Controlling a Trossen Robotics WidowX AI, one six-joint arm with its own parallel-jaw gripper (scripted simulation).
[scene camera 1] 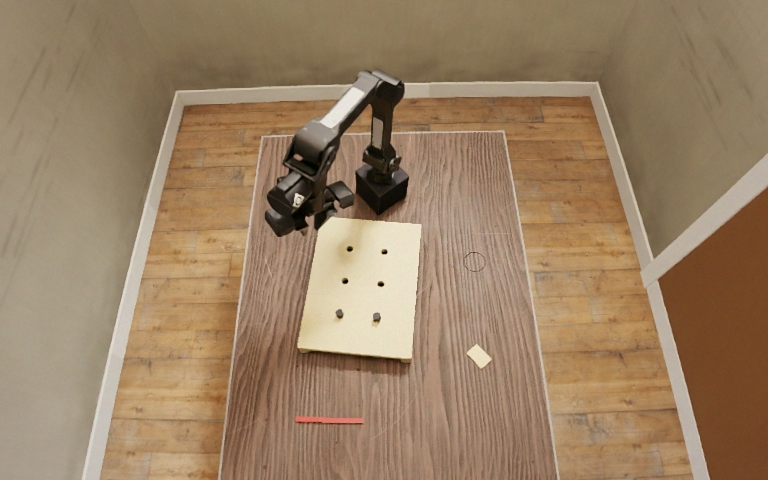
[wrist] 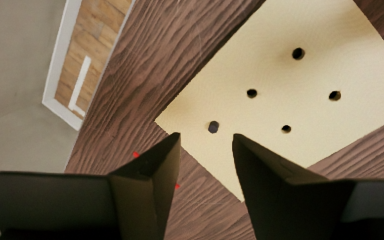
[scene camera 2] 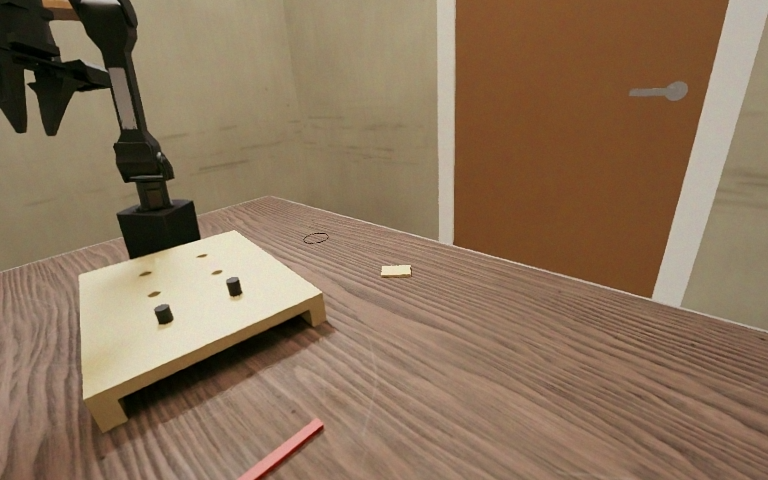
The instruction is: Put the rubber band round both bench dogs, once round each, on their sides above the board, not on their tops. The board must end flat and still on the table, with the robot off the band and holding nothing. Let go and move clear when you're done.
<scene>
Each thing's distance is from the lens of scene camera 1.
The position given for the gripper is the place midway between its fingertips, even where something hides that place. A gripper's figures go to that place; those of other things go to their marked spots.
gripper [scene camera 1: 309, 232]: 107 cm
cream board [scene camera 1: 373, 321]: 123 cm
</scene>
